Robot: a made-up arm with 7 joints.
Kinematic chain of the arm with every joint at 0, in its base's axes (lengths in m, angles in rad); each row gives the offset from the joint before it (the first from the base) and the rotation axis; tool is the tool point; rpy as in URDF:
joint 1: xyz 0 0 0.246 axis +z
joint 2: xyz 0 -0.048 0.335 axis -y
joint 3: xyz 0 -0.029 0.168 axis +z
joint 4: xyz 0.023 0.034 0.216 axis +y
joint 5: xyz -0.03 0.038 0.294 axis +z
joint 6: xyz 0 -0.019 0.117 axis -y
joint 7: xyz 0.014 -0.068 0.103 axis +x
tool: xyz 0 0 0 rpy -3.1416 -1.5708 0
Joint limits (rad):
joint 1: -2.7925..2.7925
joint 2: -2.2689..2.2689
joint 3: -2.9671..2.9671
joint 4: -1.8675..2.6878
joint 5: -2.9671..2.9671
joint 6: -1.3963..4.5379
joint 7: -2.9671..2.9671
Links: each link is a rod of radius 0.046 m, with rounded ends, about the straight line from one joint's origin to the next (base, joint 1, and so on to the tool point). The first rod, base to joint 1, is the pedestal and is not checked.
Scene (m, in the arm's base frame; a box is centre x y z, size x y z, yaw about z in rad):
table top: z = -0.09
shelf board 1: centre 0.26 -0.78 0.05 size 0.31 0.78 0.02 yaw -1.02
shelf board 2: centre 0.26 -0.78 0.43 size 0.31 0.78 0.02 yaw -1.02
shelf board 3: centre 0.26 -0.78 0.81 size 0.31 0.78 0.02 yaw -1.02
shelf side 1: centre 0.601 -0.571 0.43 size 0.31 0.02 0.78 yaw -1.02
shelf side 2: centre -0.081 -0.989 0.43 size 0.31 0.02 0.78 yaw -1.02
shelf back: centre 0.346 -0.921 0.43 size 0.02 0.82 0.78 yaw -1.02
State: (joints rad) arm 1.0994 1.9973 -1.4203 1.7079 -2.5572 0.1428 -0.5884
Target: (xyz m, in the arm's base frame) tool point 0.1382 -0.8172 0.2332
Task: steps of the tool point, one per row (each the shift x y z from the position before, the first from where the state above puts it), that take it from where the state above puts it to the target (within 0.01 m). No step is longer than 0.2 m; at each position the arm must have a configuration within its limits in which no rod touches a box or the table.
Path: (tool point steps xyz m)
1: -0.0429 0.0636 -0.0158
2: -0.0451 0.0754 -0.0019
3: -0.0487 0.0835 0.0177
4: -0.0210 -0.0850 -0.1237
5: -0.0616 -0.0538 -0.1358
6: -0.0996 -0.0165 -0.1316
7: 0.0286 -0.0828 0.0097
8: 0.0344 -0.0661 0.0104
9: 0.0356 -0.0452 -0.0002
10: 0.0339 -0.0217 -0.0199

